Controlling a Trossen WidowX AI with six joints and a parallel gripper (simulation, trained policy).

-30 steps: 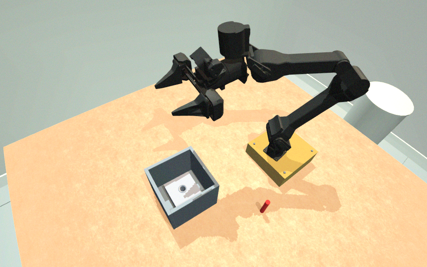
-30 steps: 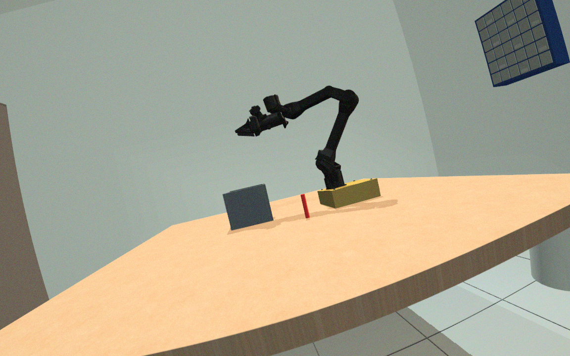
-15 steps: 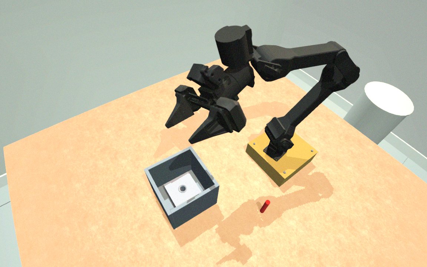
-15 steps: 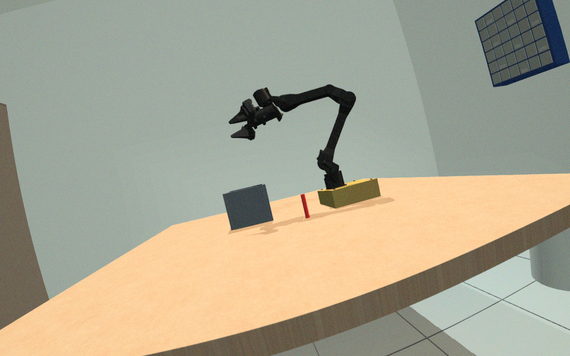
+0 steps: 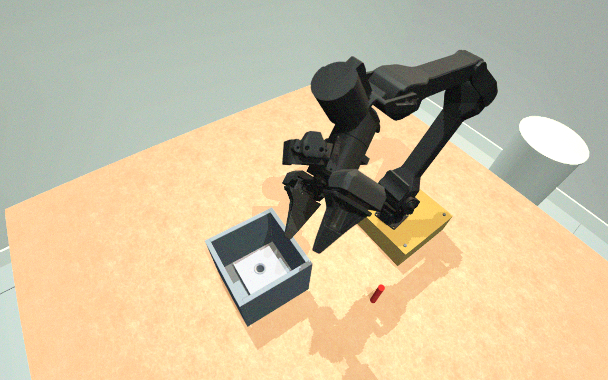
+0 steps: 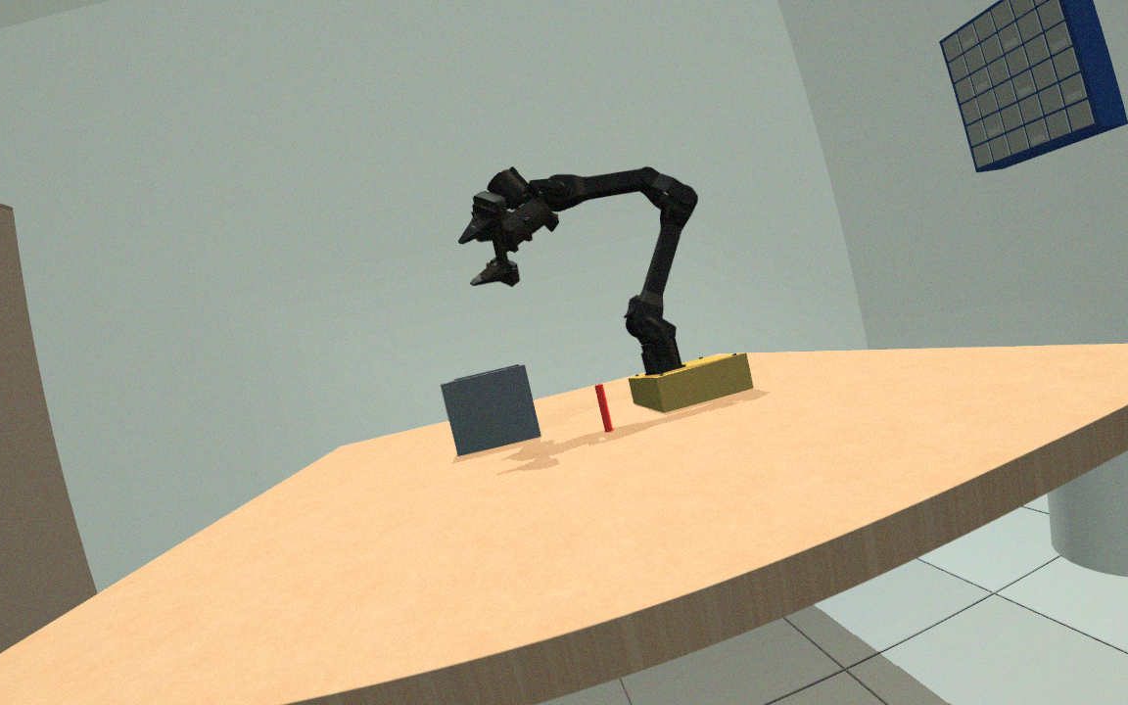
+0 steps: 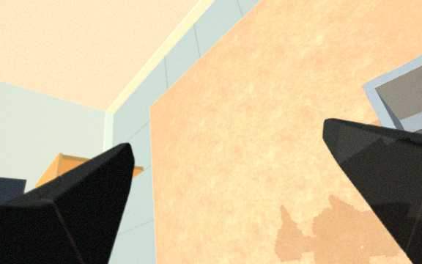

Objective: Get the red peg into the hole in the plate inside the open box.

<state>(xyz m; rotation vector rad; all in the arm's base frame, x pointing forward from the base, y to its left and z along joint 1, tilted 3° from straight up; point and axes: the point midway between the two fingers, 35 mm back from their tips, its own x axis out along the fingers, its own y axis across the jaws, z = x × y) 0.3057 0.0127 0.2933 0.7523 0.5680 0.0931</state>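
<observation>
The red peg is 300 mm below my gripper tip, 160 mm behind it and 90 mm to the left of it.
</observation>
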